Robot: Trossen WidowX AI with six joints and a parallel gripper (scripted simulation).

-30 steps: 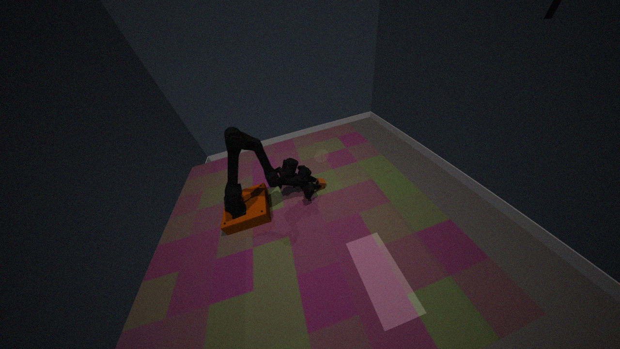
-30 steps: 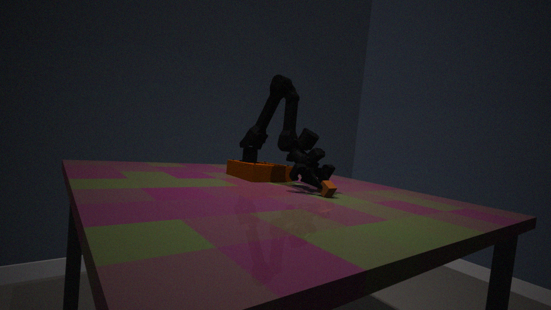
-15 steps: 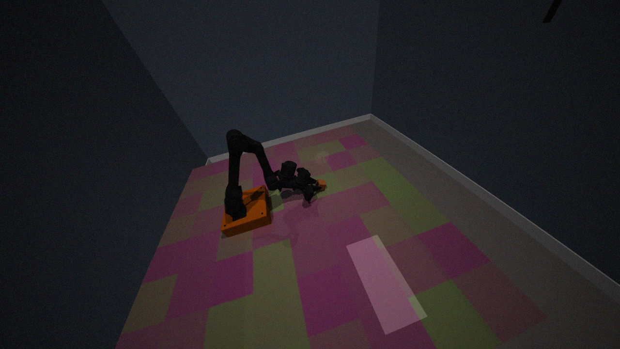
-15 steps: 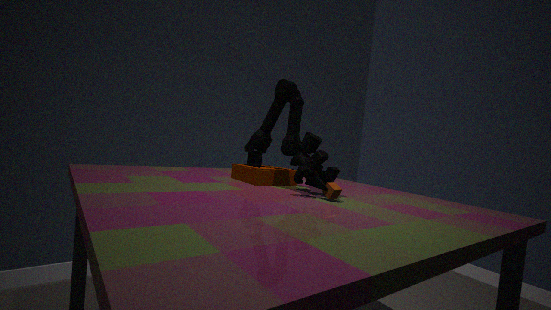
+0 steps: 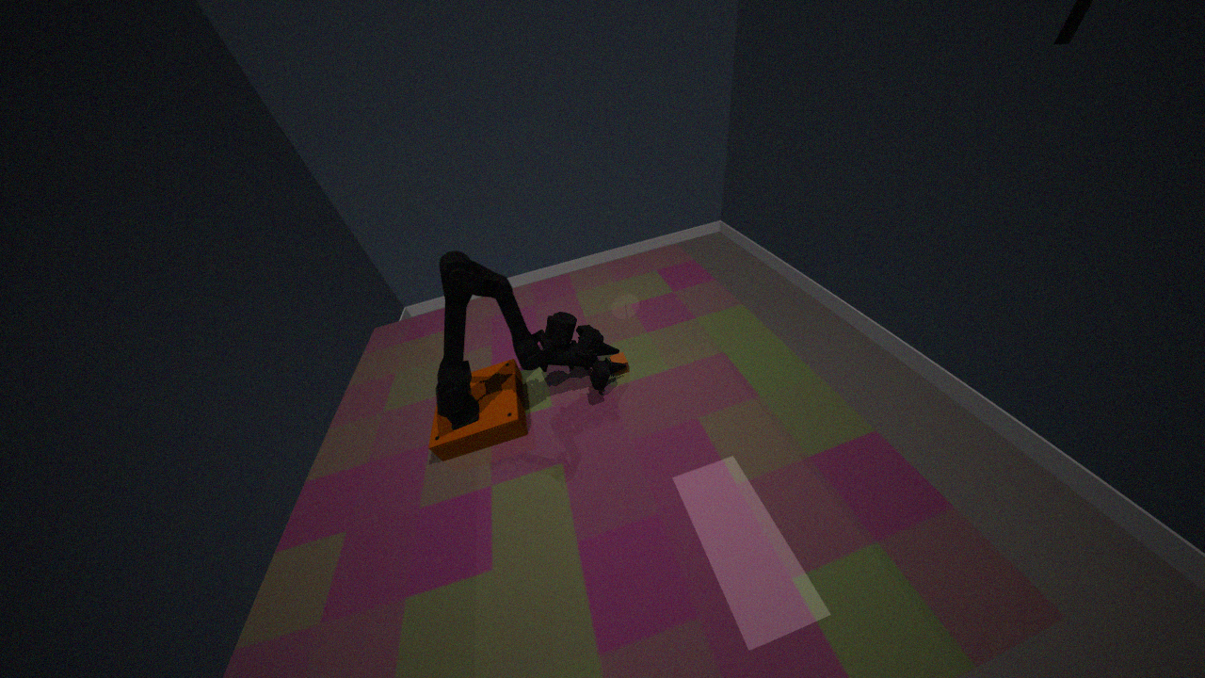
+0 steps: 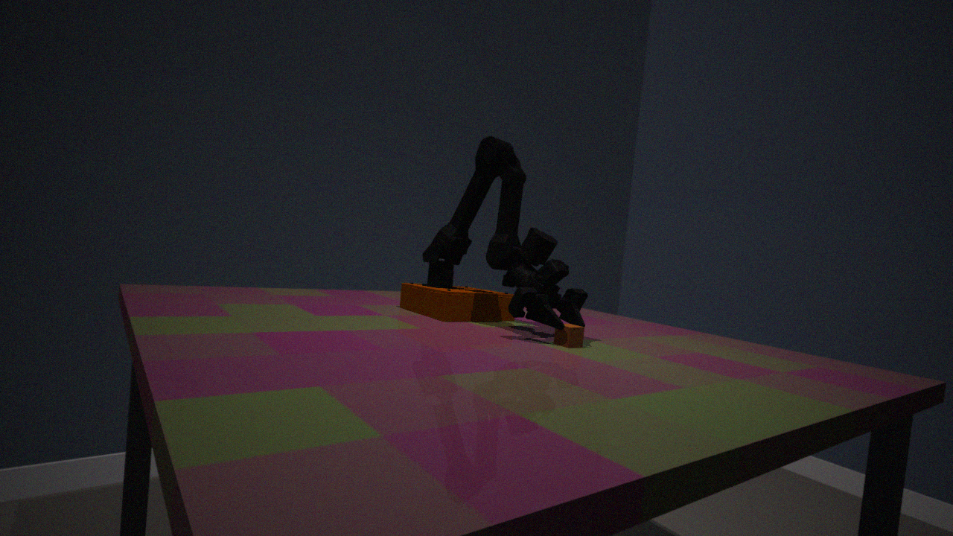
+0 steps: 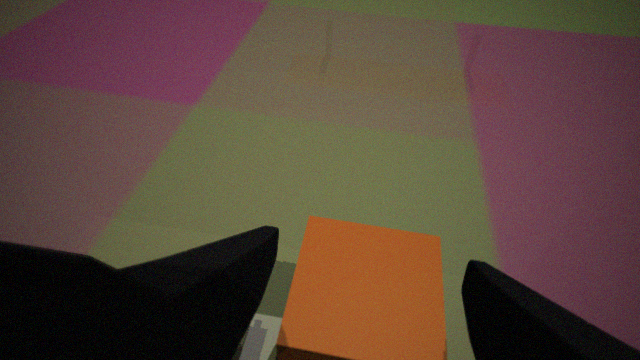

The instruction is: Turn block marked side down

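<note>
Right now the orange block is 1 cm behind my gripper tip and 1 cm below it.
</note>
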